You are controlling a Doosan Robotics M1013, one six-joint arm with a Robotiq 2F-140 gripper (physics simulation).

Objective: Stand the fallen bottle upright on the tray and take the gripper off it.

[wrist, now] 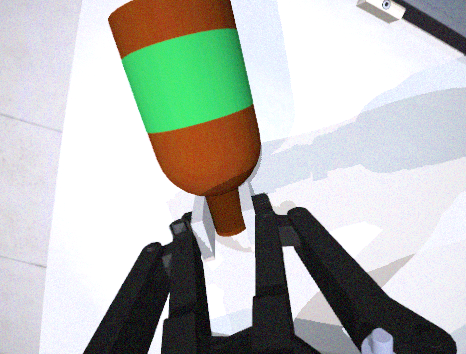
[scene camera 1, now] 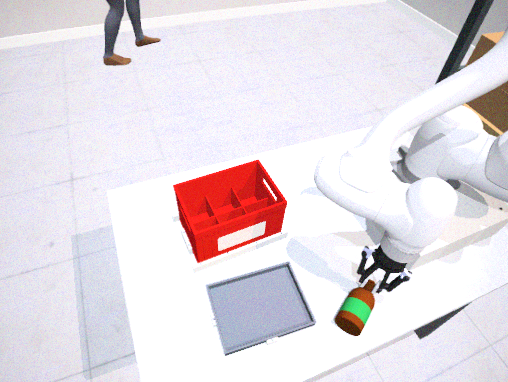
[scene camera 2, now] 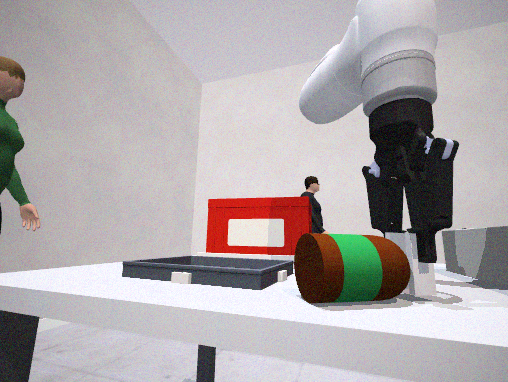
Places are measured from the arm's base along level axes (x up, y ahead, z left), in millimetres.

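Pixels of known places: gripper, fingertip midpoint: (wrist: 225, 191) (scene camera 2: 410, 291); arm's base at its link origin: (scene camera 1: 422, 176).
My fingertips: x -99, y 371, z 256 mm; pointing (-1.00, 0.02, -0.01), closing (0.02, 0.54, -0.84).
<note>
For each thing: its top centre in the pictures, then the offset to it from my fingertips.
- brown bottle with a green band, top centre: (wrist: 202, 144) (scene camera 2: 365, 234) (scene camera 1: 363, 297) dx +66, dy +49, dz +32 mm
- grey tray at its top centre: (scene camera 2: 215, 260) (scene camera 1: 259, 303) dx +18, dy +301, dz -70 mm
- red crate with compartments, top centre: (scene camera 1: 229, 193) (scene camera 2: 263, 202) dx +167, dy +292, dz -345 mm
The brown bottle with a green band (scene camera 1: 355, 308) (scene camera 2: 357, 267) (wrist: 187, 82) lies on its side on the white table, beside the tray. Its neck points toward the gripper and its base faces away. The grey tray (scene camera 1: 260, 305) (scene camera 2: 225, 275) (wrist: 450, 17) lies flat and bears no bottle. My gripper (scene camera 1: 370, 286) (scene camera 2: 416, 265) (wrist: 225, 191) points down at the table and is shut on the bottle's neck, with one light pad on each side of it. In scene camera 2 the bottle's body hides the neck and part of a pad.
A red crate with compartments (scene camera 1: 207, 245) (scene camera 2: 217, 225) stands behind the tray. The table's front edge (scene camera 2: 250, 320) runs close to the bottle. A grey block (scene camera 2: 492, 255) stands at the right. One person (scene camera 2: 10, 135) stands at the left and another (scene camera 2: 315, 210) behind the crate.
</note>
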